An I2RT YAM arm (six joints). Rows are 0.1 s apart.
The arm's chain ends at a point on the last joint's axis. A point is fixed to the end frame.
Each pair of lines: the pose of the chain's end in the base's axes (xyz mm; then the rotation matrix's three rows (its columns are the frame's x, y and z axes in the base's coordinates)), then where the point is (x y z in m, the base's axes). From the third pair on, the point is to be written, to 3 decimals.
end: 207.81 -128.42 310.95; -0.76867 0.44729 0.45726; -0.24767 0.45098 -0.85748; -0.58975 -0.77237 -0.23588
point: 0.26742 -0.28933 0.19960
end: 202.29 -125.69 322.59; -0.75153 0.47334 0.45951; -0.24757 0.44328 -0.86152; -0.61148 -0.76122 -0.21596
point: 0.26440 -0.28768 0.21420
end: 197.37 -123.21 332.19; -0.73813 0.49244 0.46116; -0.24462 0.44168 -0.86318; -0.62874 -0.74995 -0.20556
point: 0.261 -0.285 0.225
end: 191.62 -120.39 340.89; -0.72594 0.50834 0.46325; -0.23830 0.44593 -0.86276; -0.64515 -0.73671 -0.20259
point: 0.257 -0.282 0.234
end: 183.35 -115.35 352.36; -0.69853 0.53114 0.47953; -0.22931 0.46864 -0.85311; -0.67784 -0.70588 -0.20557
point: 0.255 -0.274 0.244
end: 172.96 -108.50 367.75; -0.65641 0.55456 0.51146; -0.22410 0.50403 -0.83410; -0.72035 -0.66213 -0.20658
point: 0.254 -0.261 0.259
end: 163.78 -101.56 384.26; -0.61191 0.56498 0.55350; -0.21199 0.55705 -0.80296; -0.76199 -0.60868 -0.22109
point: 0.256 -0.246 0.272
